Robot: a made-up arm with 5 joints.
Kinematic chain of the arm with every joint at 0, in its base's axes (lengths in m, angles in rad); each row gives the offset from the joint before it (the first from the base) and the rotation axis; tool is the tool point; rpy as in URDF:
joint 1: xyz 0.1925 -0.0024 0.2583 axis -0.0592 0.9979 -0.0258
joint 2: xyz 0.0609 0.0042 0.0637 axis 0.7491 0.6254 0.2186
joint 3: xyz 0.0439 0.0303 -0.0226 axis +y
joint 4: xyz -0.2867 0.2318 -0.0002 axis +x
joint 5: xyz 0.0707 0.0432 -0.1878 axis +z
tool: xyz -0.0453 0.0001 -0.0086 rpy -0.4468 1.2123 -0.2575
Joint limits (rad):
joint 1: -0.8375..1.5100
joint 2: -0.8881..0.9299
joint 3: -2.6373..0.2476
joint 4: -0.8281..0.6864
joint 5: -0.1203..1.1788
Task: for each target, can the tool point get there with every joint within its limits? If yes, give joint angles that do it. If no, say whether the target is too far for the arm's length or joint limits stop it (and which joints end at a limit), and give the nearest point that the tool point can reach.
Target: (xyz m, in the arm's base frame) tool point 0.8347 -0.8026 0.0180
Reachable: no: too far | nearest point 0.5481 -0.0857 0.1066 | short by 0.777 m
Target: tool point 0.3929 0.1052 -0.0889
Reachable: yes | joints 0.6276 -0.1819 -1.7978 -0.7071 0.1931
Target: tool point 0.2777 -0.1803 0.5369
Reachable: no: joint limits stop it (at a limit: joint 1, joint 2, joint 4, joint 5) | nearest point 0.4462 -0.0265 0.5622 | short by 0.230 m
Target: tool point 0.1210 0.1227 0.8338
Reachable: no: joint limits stop it (at a limit: joint 2, joint 3, joint 4, joint 5) | nearest point 0.1276 0.2840 0.6835 | short by 0.221 m
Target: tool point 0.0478 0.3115 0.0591
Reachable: yes | joints 0.2194 -0.1295 -0.1236 0.1852 0.1923
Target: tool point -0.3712 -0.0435 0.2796
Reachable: no: joint limits stop it (at a limit: joint 1, joint 2, joint 5) | nearest point -0.1454 0.0528 0.1734 | short by 0.267 m
